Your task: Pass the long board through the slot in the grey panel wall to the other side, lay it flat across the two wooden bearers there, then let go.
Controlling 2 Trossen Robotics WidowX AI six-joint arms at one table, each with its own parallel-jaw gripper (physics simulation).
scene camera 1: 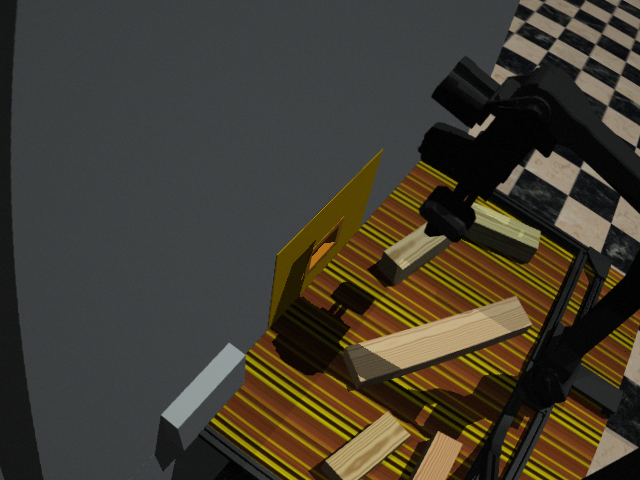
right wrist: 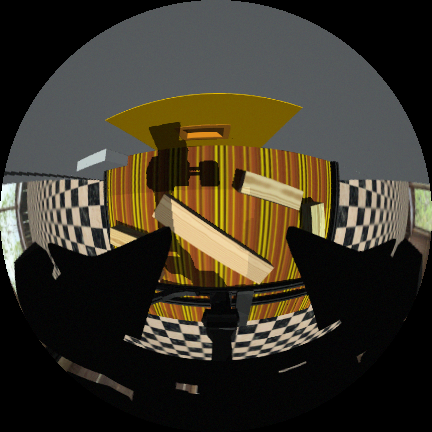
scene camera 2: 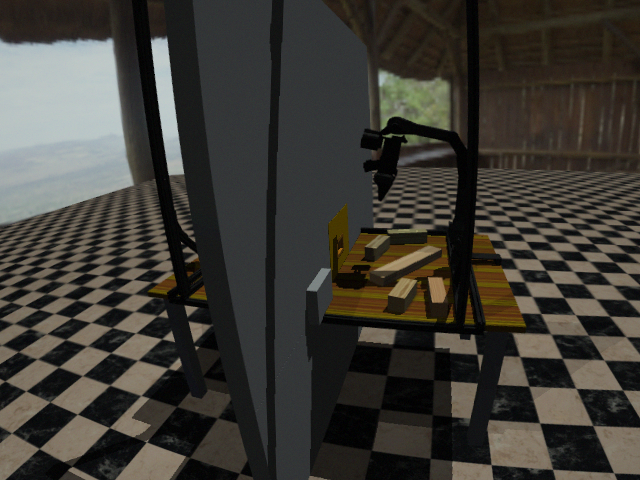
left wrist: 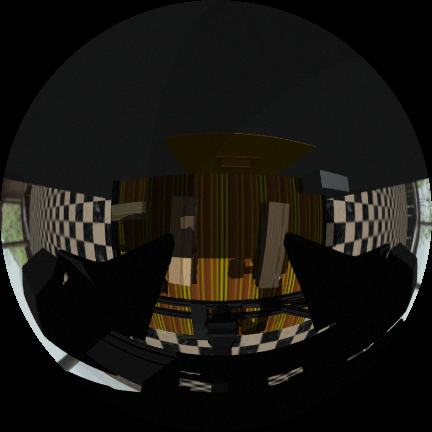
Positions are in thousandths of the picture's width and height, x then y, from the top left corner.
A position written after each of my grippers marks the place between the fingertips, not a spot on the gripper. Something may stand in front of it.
Scene:
my left gripper: left wrist 534,554; not seen in the right wrist view (out of frame)
my right gripper: scene camera 1 690,449; right wrist 534,538; scene camera 2 596,414

